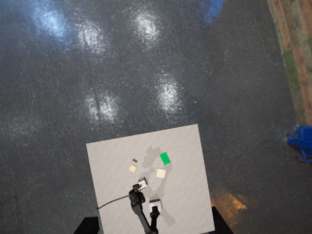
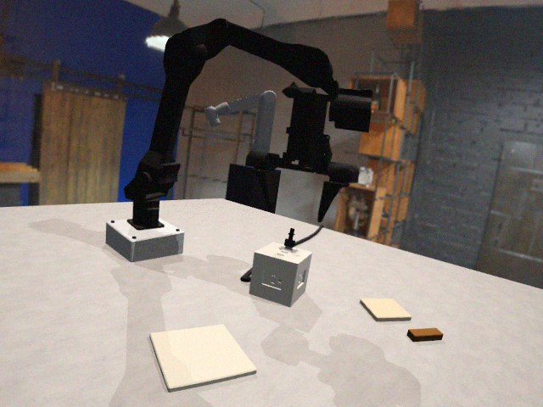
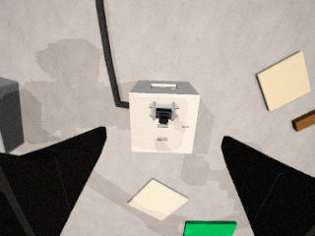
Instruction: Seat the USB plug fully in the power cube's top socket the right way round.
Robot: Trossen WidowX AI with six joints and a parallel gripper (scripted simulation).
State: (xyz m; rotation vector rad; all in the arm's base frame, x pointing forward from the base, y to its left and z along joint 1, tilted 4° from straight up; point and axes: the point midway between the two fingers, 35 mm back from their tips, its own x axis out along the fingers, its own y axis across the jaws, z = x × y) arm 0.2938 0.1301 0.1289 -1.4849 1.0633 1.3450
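My gripper tip is 4 cm above the black USB plug. Also, from my gripper tip: green card 24 cm ahead, 30 cm to the right, 13 cm below; then brown block 25 cm ahead, 5 cm to the left, 13 cm below.
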